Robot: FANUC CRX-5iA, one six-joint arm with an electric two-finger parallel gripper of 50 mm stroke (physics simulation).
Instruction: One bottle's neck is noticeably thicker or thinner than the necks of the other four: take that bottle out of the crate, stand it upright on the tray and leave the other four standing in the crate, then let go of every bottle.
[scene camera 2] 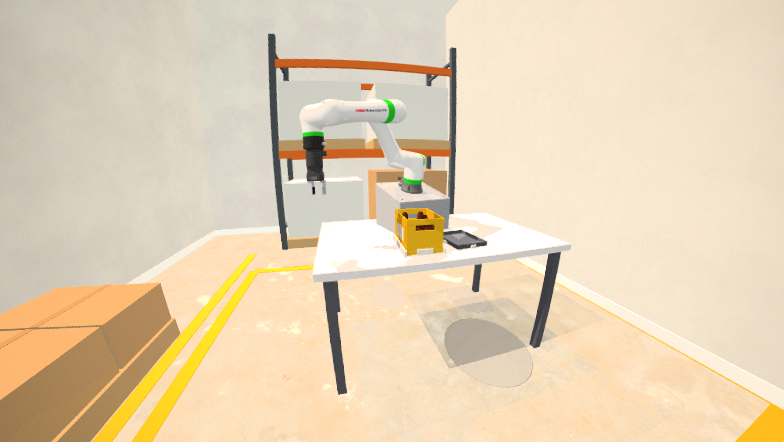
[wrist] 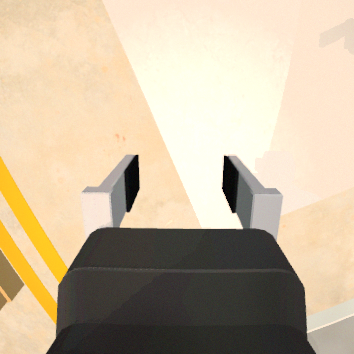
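Pixels of known places: gripper, fingertip midpoint: [scene camera 2: 318, 194] [wrist: 180, 171]; arm's base at its link origin: [scene camera 2: 411, 190].
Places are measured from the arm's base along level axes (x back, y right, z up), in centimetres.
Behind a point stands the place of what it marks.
Note:
The yellow crate [scene camera 2: 424, 240] @(x -51.2, y 19.5, z -18.0 cm) stands on the white table in the scene view. Brown bottle tops [scene camera 2: 421, 215] @(x -31.7, y 10.3, z -10.4 cm) show inside it; their number and neck widths cannot be told, as the crate walls hide most of them. The dark tray [scene camera 2: 465, 239] @(x -42.6, y -13.1, z -24.5 cm) lies flat on the table just right of the crate, and no bottle shows on it. My gripper [scene camera 2: 318, 189] @(x -30.8, y 64.7, z 4.6 cm) [wrist: 180, 171] @(x -30.8, y 64.7, z 4.6 cm) is open and empty, pointing down, high up and to the left of the crate, near the table's left edge. The crate, bottles and tray do not show in the wrist view.
The white table [scene camera 2: 356, 267] @(x -52.8, y 53.7, z -25.1 cm) carries the crate and tray. The arm's grey pedestal [scene camera 2: 388, 205] @(x -3.8, y 18.6, z -8.5 cm) stands behind the crate. A tall rack [scene camera 2: 277, 164] with orange beams stands behind the arm. Cardboard boxes [scene camera 2: 54, 351] are at the lower left. Yellow lines [scene camera 2: 211, 315] [wrist: 30, 225] run along the floor.

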